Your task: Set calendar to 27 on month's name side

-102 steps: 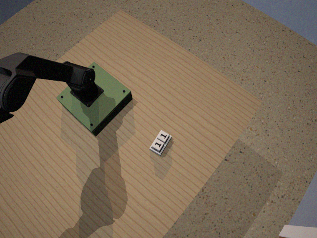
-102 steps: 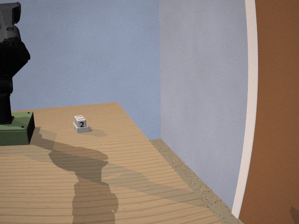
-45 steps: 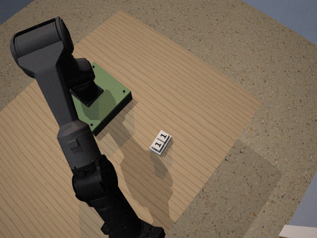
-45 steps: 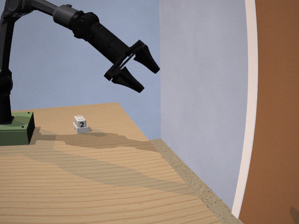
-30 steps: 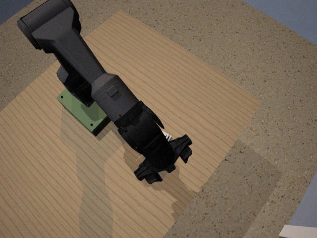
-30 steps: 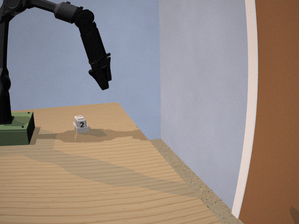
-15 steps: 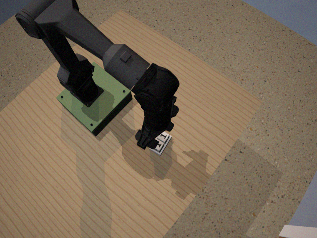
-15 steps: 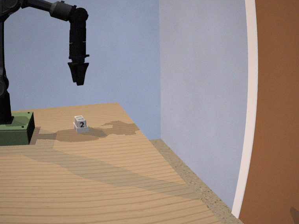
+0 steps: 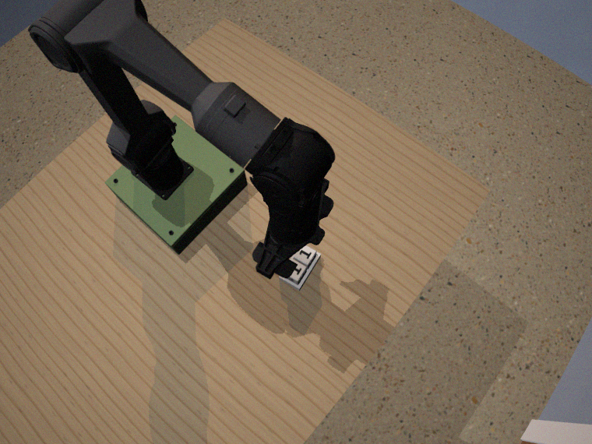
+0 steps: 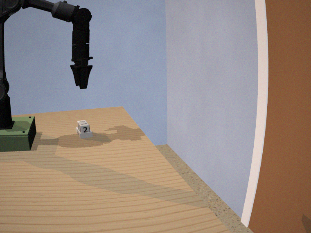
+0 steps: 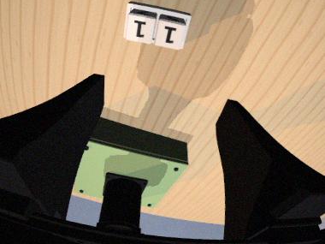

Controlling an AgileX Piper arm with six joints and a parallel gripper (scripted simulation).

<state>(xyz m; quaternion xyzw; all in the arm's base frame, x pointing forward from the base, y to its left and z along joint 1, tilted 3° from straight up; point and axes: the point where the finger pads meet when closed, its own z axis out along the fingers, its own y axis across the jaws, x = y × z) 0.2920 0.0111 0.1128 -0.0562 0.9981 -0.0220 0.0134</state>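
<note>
The white tray lies 150 mm below my hand and 20 mm to the left of it.
</note>
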